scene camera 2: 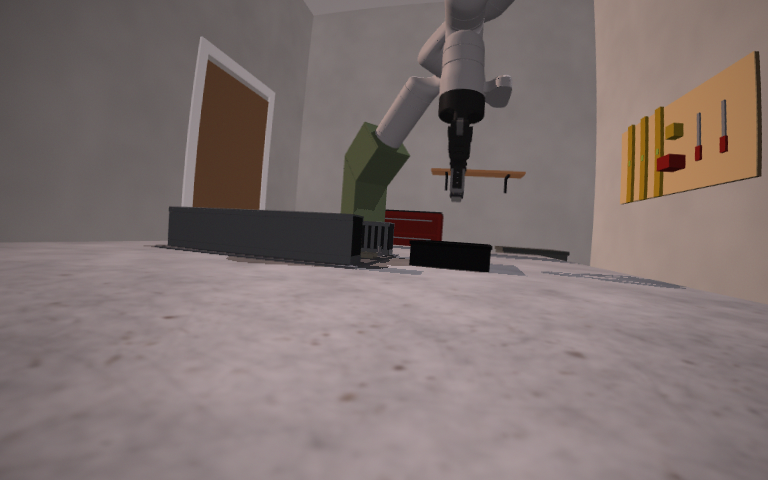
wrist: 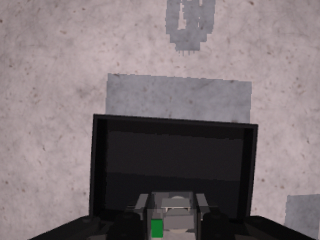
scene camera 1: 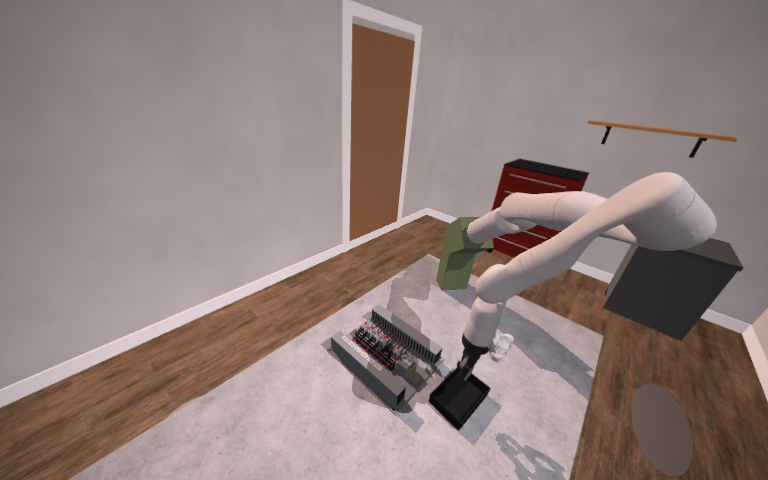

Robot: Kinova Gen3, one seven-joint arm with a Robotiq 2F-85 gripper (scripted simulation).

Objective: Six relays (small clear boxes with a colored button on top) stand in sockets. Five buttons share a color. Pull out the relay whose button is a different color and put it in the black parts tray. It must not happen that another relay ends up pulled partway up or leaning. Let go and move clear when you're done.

Labels:
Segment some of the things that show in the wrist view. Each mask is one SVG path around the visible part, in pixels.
My gripper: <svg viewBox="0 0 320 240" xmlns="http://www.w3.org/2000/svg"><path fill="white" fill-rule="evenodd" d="M151 194L140 194L138 202L131 201L128 203L124 213L116 215L113 223L101 224L99 217L87 215L28 240L148 240L147 208ZM193 194L197 208L197 240L200 240L200 236L201 240L316 240L262 216L247 216L243 219L243 224L231 223L226 214L220 213L217 203L206 201L204 193Z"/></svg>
A black parts tray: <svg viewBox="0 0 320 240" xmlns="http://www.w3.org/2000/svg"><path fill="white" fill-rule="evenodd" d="M93 114L89 215L99 217L101 224L113 223L117 214L124 213L128 203L132 200L138 201L140 194L151 194L155 190L192 190L193 194L204 193L206 200L216 202L220 212L226 214L231 223L243 224L243 219L250 216L258 124Z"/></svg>

